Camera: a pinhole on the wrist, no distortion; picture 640 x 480 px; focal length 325.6 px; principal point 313.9 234.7 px. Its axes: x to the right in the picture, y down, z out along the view. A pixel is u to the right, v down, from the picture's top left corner.
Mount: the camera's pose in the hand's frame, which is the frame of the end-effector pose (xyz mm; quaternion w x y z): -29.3 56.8 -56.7 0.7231 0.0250 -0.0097 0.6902
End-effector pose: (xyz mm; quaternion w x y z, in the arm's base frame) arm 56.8 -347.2 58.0 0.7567 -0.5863 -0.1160 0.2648
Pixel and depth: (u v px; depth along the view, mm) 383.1 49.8 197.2
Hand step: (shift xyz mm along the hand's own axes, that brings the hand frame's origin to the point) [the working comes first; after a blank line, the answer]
In the camera's frame: 41.9 -112.0 197.2

88.5 83.7 139.7
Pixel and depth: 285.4 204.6 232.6
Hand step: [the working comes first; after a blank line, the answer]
In the camera's frame: -20.4 -21.5 232.6

-4.0 24.0 174.1
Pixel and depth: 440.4 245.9 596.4
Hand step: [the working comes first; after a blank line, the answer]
In the camera's frame: 231.7 20.5 596.4

-26.7 259.4 550.6
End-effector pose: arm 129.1 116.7 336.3 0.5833 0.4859 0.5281 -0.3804
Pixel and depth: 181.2 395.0 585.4
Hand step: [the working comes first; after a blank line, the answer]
In the camera's frame: -238.6 288.2 585.4

-316.4 -197.0 522.8
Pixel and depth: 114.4 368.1 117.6
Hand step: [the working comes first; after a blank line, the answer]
In the camera's frame: -72.1 48.2 117.6

-78.4 -18.7 58.3
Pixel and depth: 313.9 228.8 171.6
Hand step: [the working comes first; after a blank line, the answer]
In the camera's frame: 0.0 -3.1 171.6

-22.7 48.2 114.6
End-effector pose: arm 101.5 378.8 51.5 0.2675 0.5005 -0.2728 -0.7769
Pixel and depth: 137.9 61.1 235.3
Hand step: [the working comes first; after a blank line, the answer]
In the camera's frame: -127.2 -125.5 235.3

94.8 -87.5 169.2
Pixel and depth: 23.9 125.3 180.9
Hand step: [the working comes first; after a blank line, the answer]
In the camera's frame: -161.1 -60.8 180.9

27.5 -115.7 114.7
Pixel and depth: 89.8 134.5 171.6
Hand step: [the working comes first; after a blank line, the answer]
In the camera's frame: -118.1 -52.8 171.6

21.4 -72.0 107.7
